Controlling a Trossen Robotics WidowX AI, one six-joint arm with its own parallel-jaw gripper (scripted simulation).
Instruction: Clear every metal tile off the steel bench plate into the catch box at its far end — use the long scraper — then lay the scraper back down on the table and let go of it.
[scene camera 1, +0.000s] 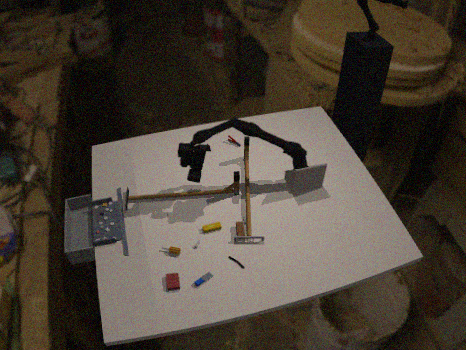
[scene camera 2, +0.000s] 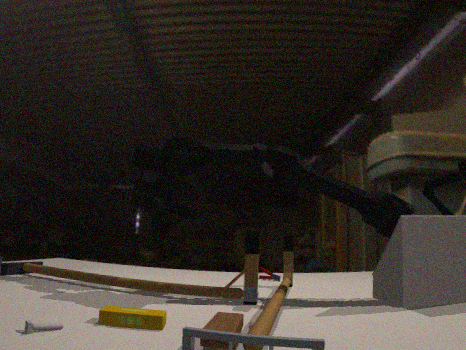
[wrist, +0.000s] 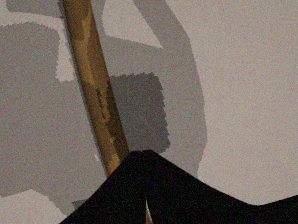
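Shut and holding nothing, the gripper (wrist: 141, 160) is visible here, while the yellow block is out of frame in the wrist view. Scene camera 2 does show the block (scene camera 2: 110, 315).
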